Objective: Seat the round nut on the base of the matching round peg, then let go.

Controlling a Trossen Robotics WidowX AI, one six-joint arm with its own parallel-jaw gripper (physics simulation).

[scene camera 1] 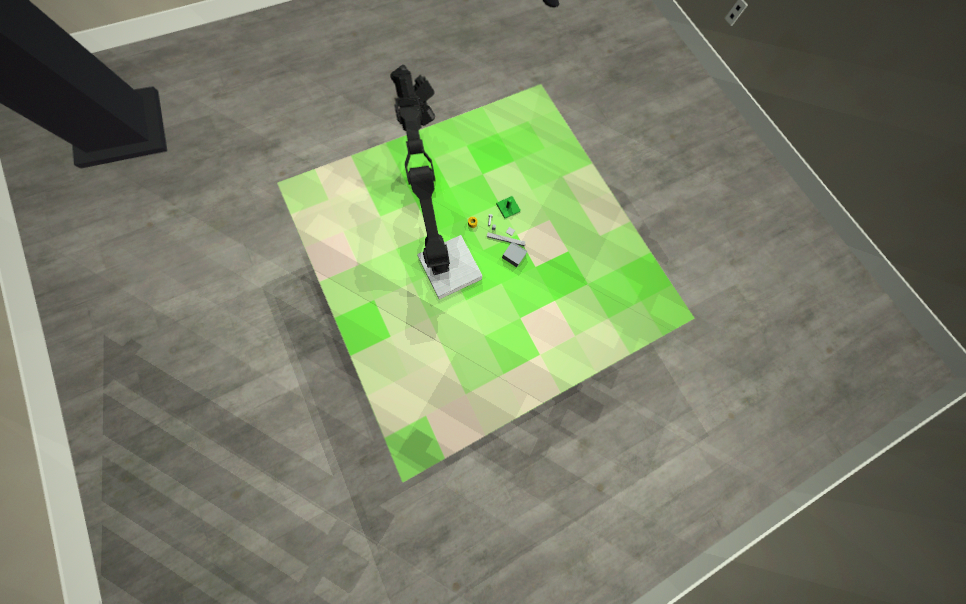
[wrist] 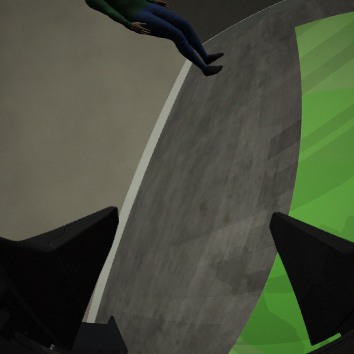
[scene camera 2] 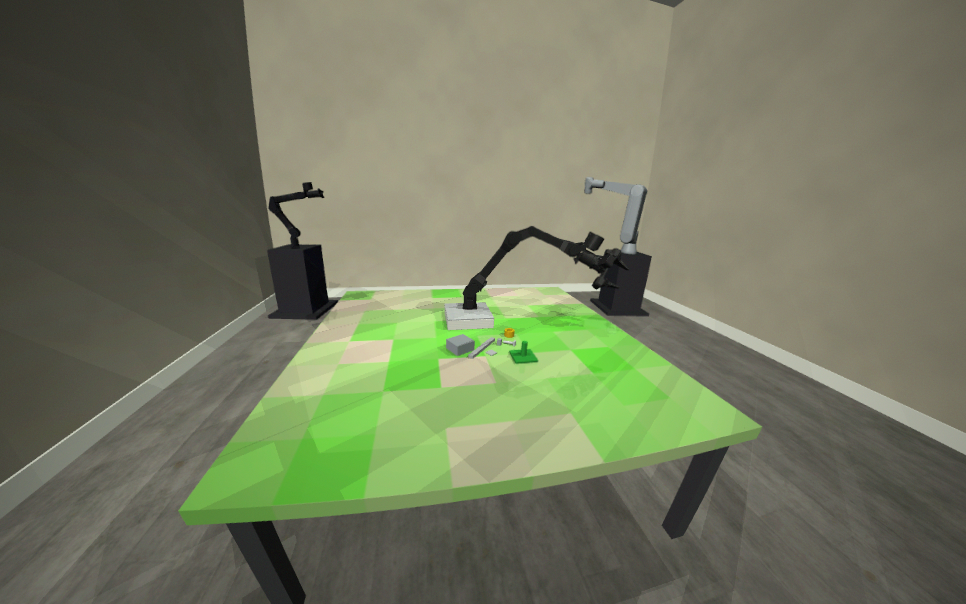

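Note:
The orange round nut lies on the green-patterned table, apart from the peg. The green round peg stands upright on its flat green square base. In scene camera 2 the nut is behind the peg and a little to its left. My gripper is open and empty, its two black fingers wide apart in the wrist view. In both scene views the arm reaches out past the table's edge, with the gripper raised high and away from the nut and the peg. Neither nut nor peg shows in the wrist view.
A grey block, a long grey bar and a small grey bolt-like piece lie near the peg. The arm stands on a white base block. A person shows in the wrist view.

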